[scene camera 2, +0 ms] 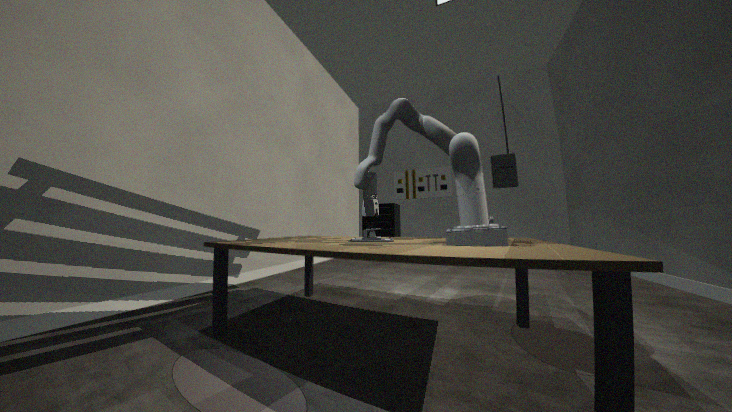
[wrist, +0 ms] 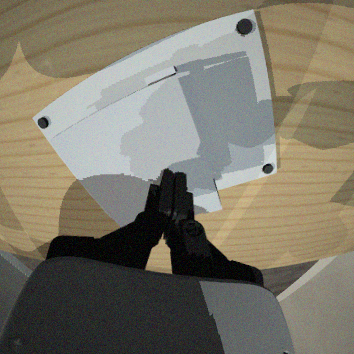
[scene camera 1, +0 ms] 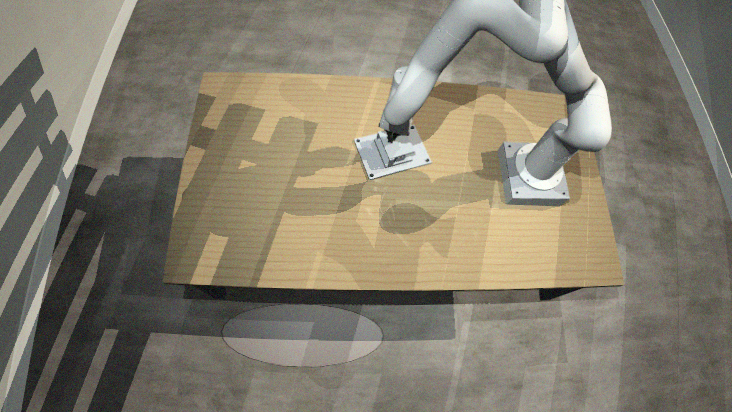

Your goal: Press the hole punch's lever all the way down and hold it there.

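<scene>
The hole punch is a light grey device on a flat base plate (scene camera 1: 367,153) (wrist: 262,85) with dark corner screws. It also shows small in the second scene view (scene camera 2: 371,239). Its broad lever (wrist: 160,120) (scene camera 1: 400,147) lies low over the base and looks nearly level; I cannot tell whether it is all the way down. My gripper (scene camera 1: 391,138) (scene camera 2: 372,227) (wrist: 169,185) points down, shut with nothing between its fingers. Its dark fingertips are at the lever's top face, near one end. Contact is too small to make out. The fingers and arm hide part of the lever.
The punch is on a wooden table (scene camera 1: 327,245) (scene camera 2: 563,255). The arm's square base (scene camera 1: 507,189) (scene camera 2: 476,236) stands to its right. The arm reaches over the table from that base. A dark cabinet (scene camera 2: 390,217) stands on the floor behind the table.
</scene>
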